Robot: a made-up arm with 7 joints. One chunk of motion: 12 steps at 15 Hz.
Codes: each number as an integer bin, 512 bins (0 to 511) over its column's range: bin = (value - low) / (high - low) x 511, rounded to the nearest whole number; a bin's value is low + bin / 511 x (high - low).
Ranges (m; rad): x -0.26..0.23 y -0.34..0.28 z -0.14..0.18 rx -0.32..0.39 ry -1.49..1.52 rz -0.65..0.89
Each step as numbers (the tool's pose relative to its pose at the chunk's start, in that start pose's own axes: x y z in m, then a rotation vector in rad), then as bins.
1 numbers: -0.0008 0.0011 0.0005 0.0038 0.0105 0.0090
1 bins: 270 281 224 233 255 219
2 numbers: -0.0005 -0.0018 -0.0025 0.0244 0.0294 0.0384
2 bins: 271 279 220 248 258 228
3 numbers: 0.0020 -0.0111 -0.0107 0.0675 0.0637 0.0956
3 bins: 273 271 206 279 264 247
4 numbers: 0.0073 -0.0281 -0.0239 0.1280 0.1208 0.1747
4 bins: 279 257 185 322 273 274
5 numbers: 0.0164 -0.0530 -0.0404 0.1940 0.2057 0.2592
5 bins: 288 237 159 370 288 302
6 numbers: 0.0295 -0.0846 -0.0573 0.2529 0.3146 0.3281
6 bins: 302 210 132 412 306 325
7 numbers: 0.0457 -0.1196 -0.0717 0.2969 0.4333 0.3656
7 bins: 319 182 109 444 327 337
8 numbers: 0.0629 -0.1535 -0.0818 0.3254 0.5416 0.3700
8 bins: 337 154 93 465 345 338
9 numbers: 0.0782 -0.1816 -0.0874 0.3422 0.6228 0.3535
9 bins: 353 131 84 477 359 333
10 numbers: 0.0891 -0.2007 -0.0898 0.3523 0.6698 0.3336
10 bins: 364 115 80 484 367 326
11 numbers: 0.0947 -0.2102 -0.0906 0.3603 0.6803 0.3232
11 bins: 370 107 79 490 368 323
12 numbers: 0.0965 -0.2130 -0.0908 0.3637 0.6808 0.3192
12 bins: 372 105 79 492 369 322
